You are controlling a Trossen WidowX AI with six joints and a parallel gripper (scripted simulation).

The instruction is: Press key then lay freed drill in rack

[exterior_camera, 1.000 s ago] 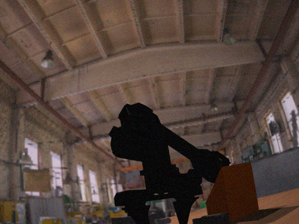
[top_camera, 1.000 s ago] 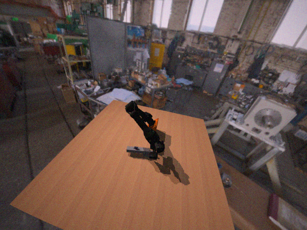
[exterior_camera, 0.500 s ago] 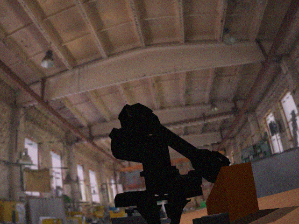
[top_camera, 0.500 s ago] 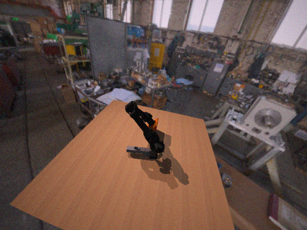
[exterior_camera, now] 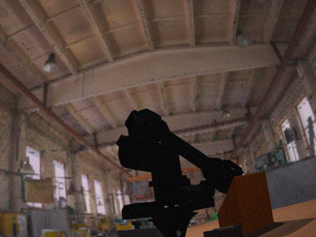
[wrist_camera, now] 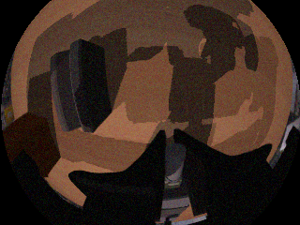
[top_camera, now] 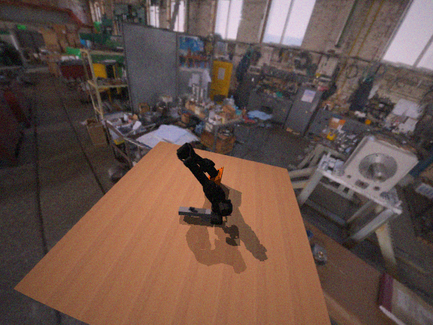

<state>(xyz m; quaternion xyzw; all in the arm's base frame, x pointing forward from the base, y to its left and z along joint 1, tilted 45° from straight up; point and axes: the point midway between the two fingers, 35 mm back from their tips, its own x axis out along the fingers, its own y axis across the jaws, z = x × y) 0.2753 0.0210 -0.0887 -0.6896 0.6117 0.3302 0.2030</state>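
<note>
The drill lies 50 mm to the right of my gripper tip, 30 mm above it and 10 mm ahead of it. Round my gripper tip: grey fixture block 110 mm to the right, 20 mm ahead, 20 mm above; dark grey rack 80 mm behind, 30 mm to the left; small dark key 140 mm to the right, 30 mm ahead, 30 mm above.
</note>
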